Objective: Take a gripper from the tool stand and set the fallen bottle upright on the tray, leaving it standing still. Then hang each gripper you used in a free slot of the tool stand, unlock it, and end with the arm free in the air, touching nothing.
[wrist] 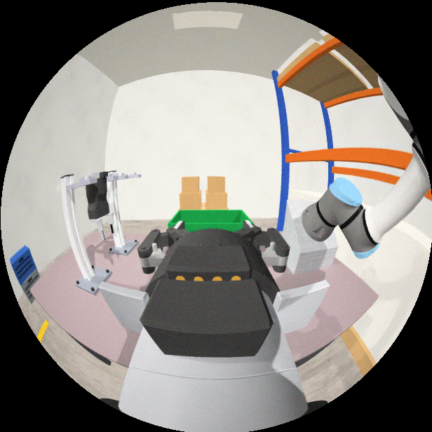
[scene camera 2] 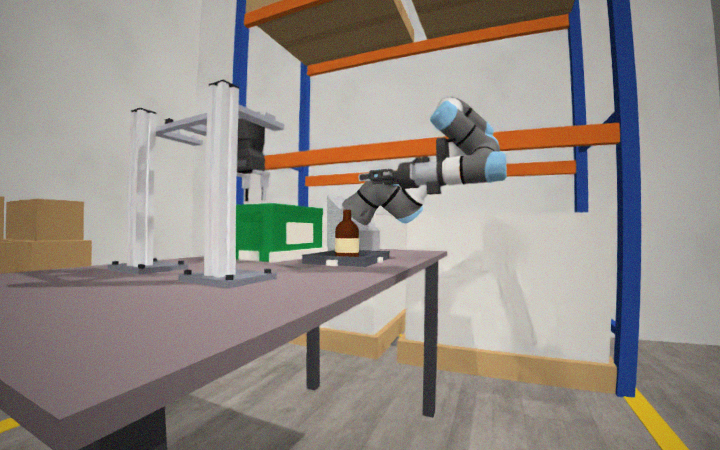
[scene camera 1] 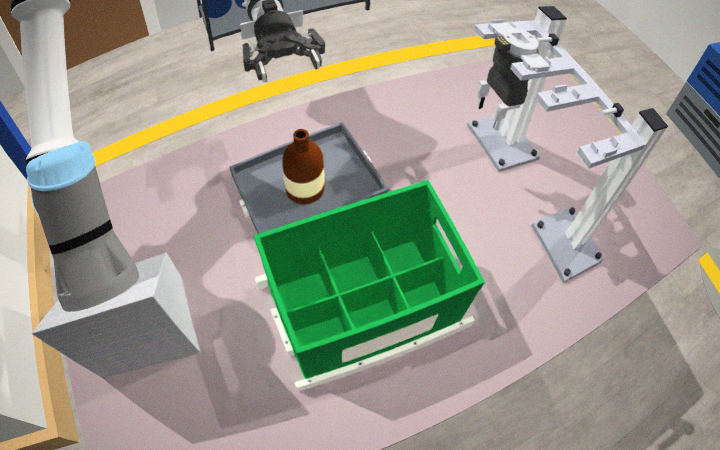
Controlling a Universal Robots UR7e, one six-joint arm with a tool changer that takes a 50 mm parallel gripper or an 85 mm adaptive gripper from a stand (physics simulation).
A brown bottle shows in scene camera 2 (347, 233) and in scene camera 1 (303, 167).
